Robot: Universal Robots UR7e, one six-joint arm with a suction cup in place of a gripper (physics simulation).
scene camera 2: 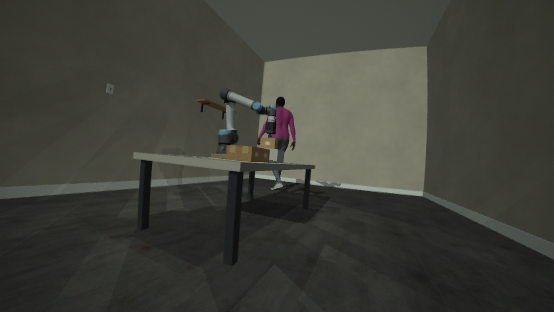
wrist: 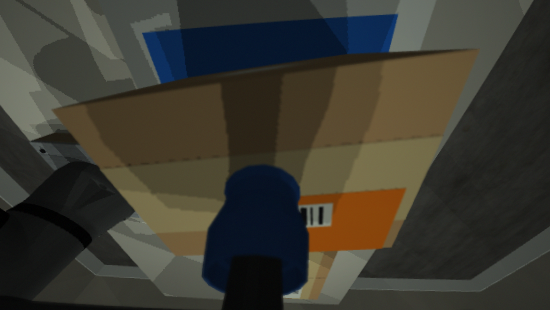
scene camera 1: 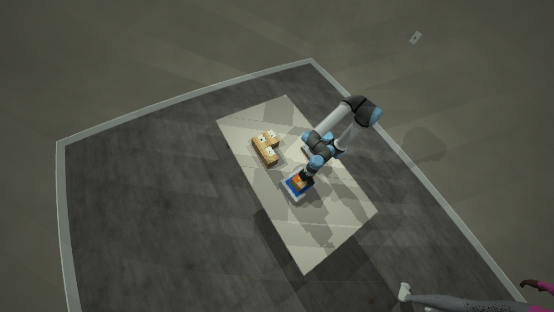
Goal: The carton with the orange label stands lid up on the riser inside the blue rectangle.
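Pixels of known places: end effector, tool point: [scene camera 2: 269,138] [wrist: 262,196]; arm's base, origin of the base link: [scene camera 2: 224,154] [wrist: 103,190].
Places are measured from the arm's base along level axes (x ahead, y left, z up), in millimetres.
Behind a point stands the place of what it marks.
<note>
The carton with the orange label [scene camera 1: 297,182] {x 392, y 247, z 180 mm} [scene camera 2: 268,143] {x 358, y 187, z 127 mm} [wrist: 292,119] {x 341, y 273, z 180 mm} stands lid up on the pale riser [scene camera 1: 294,197] {x 431, y 325, z 78 mm} [scene camera 2: 276,155] {x 467, y 165, z 22 mm}, inside the blue rectangle [scene camera 1: 310,186] {x 274, y 300, z 80 mm} [wrist: 269,46] {x 323, y 297, z 78 mm}. Its orange label [wrist: 357,219] {x 385, y 226, z 181 mm} with a barcode faces up on the lid. My suction cup [scene camera 1: 303,176] {x 334, y 235, z 181 mm} [scene camera 2: 269,135] [wrist: 262,181] is straight over the lid, a little above it, and holds nothing. The carton rests on the riser by itself.
Three more cartons [scene camera 1: 265,148] {x 465, y -144, z 61 mm} [scene camera 2: 248,153] {x 515, y -288, z 10 mm} lie together on the table [scene camera 1: 329,228] {x 246, y 653, z -42 mm} [scene camera 2: 193,160] {x 492, y -698, z -55 mm}, left of the riser. A person in a pink top [scene camera 2: 282,124] [scene camera 1: 464,301] walks beyond the table's far end. A small wall shelf [scene camera 2: 211,104] hangs behind the arm's base.
</note>
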